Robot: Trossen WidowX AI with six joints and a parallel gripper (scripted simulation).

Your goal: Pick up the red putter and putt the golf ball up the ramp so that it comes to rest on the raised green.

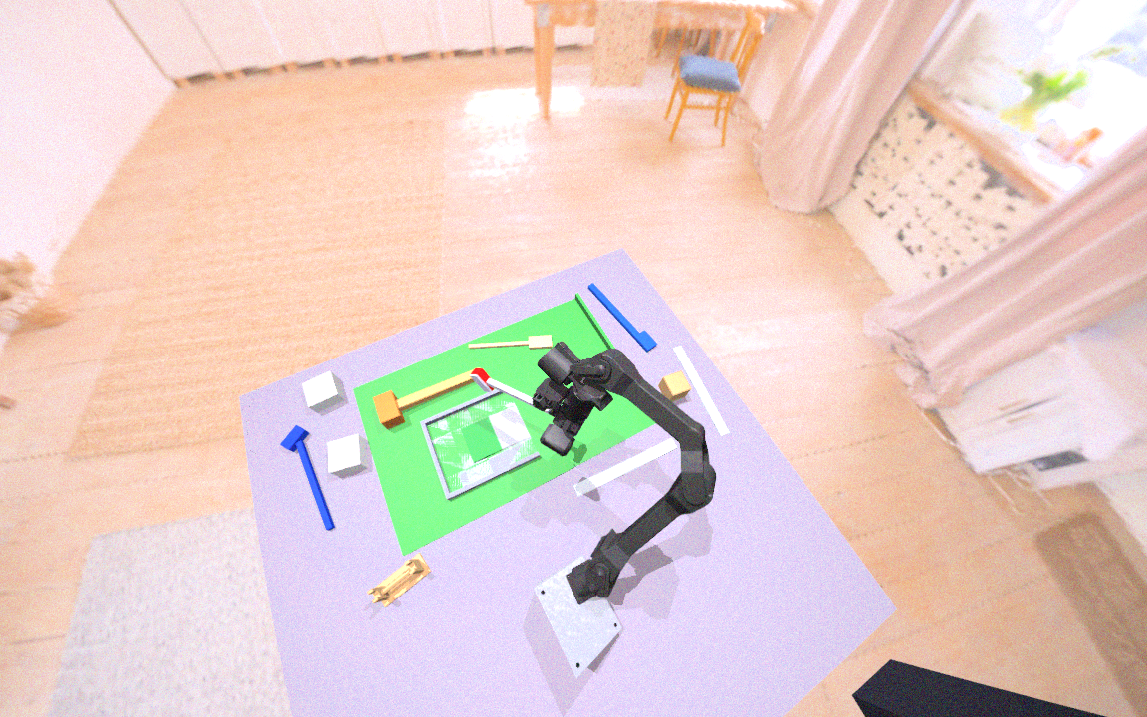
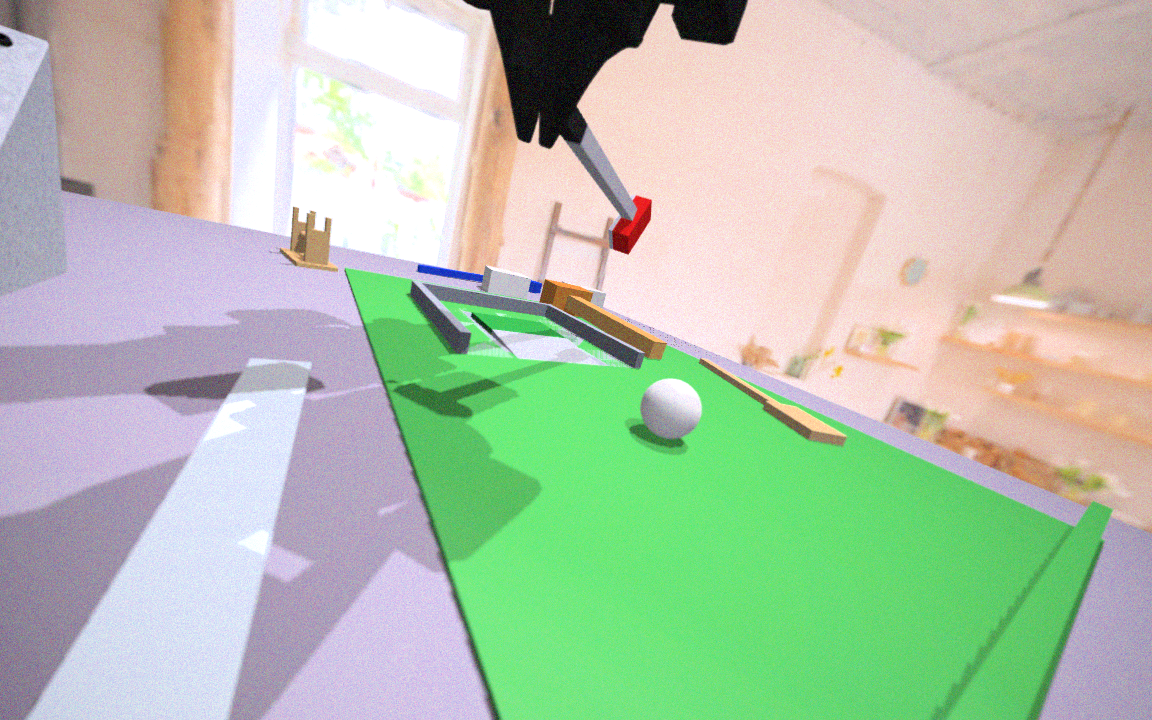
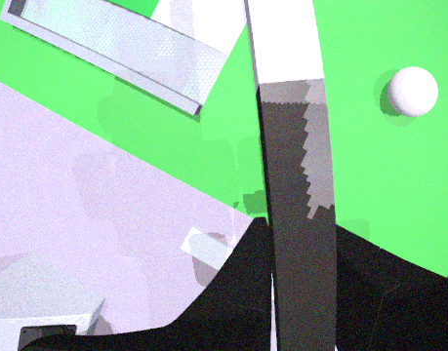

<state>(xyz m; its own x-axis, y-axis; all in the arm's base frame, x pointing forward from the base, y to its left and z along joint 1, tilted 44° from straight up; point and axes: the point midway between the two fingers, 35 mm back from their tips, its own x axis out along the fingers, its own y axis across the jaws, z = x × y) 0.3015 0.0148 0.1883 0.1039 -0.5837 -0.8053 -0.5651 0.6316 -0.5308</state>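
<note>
Now: the red putter 10 cm ahead of my gripper tip, 7 cm to the left of it and 1 cm above it. The rest, counted from my gripper tip: white golf ball 14 cm below, 11 cm ahead, 8 cm to the right; then orange cube 35 cm to the right, 14 cm below; then wooden stand 48 cm to the left, 14 cm below, 13 cm behind.
</note>
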